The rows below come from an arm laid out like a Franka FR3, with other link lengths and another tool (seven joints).
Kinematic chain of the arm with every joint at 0, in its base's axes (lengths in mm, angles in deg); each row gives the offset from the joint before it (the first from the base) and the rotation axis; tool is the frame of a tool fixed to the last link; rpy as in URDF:
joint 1: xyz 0 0 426.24 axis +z
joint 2: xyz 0 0 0 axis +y
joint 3: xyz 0 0 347.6 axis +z
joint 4: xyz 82.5 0 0 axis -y
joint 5: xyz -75.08 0 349.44 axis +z
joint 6: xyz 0 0 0 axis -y
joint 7: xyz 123.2 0 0 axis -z
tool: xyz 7 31 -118.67 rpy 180 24.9 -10.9
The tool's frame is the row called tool.
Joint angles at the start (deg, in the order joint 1, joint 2, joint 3, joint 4, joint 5, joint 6, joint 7):
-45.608 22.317 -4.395 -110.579 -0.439 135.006 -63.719
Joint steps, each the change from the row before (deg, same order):
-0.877 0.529 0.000 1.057 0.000 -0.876 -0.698
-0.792 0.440 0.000 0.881 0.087 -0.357 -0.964
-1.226 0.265 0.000 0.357 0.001 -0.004 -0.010
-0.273 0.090 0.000 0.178 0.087 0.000 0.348
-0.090 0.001 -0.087 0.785 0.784 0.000 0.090
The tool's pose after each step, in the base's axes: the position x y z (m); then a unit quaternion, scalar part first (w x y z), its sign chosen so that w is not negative. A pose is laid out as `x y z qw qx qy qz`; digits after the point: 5 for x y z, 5 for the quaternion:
0.40998 -0.46753 0.41890 0.02905 0.97490 0.02314 -0.21951
0.40545 -0.47599 0.41983 0.02964 0.97493 0.02413 -0.21920
0.39631 -0.48593 0.41950 0.02803 0.97519 0.01370 -0.21917
0.39479 -0.48850 0.41981 0.02708 0.97547 0.00788 -0.21833
0.39622 -0.49271 0.42570 0.02830 0.97716 0.00067 -0.21060

